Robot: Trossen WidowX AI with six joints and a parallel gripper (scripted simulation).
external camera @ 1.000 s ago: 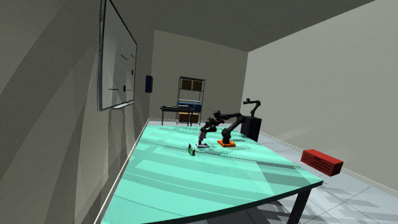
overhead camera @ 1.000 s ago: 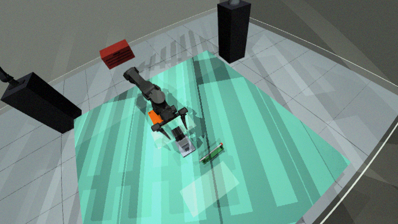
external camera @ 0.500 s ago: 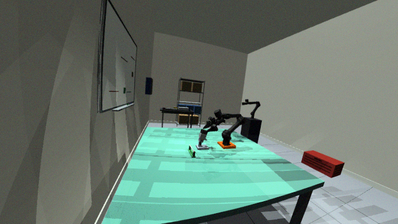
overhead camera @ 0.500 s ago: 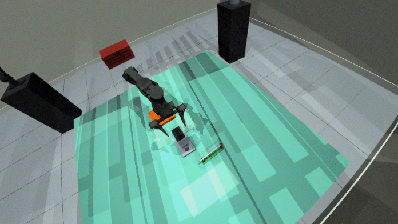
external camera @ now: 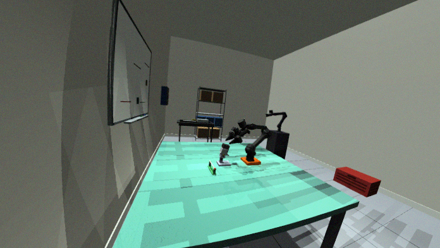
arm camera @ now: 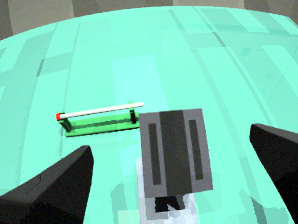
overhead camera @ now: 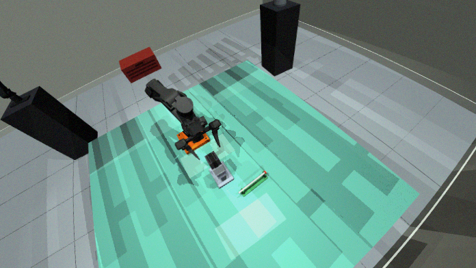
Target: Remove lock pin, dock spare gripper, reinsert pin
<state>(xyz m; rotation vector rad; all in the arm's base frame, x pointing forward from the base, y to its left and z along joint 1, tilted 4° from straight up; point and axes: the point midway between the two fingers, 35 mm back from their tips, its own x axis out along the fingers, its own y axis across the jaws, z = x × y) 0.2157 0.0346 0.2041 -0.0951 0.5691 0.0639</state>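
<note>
Now: gripper tip 18 cm above the green bracket strip, 13 cm short of it and 11 cm to the right of it. The rest, counted from my gripper tip: mount socket: 15 cm below, 2 cm ahead; spare gripper: 8 cm below, 2 cm ahead.
</note>
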